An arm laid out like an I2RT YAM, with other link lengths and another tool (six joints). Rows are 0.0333 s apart.
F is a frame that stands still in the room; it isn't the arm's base.
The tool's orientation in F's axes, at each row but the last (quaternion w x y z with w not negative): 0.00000 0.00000 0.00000 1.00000; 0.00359 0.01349 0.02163 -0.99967; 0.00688 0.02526 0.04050 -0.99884; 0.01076 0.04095 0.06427 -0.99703; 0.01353 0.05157 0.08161 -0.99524
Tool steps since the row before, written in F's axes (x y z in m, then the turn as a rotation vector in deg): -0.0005 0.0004 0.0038 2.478 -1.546 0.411; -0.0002 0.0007 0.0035 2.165 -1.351 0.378; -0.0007 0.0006 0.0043 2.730 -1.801 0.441; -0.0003 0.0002 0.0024 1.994 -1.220 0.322; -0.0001 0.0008 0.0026 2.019 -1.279 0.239
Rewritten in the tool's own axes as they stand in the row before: 0.0005 -0.0004 0.0038 -2.478 1.546 0.411; 0.0001 -0.0009 0.0035 -2.166 1.350 0.378; 0.0005 -0.0010 0.0043 -2.728 1.803 0.449; 0.0001 -0.0005 0.0024 -1.994 1.222 0.316; -0.0002 -0.0012 0.0024 -2.009 1.294 0.241
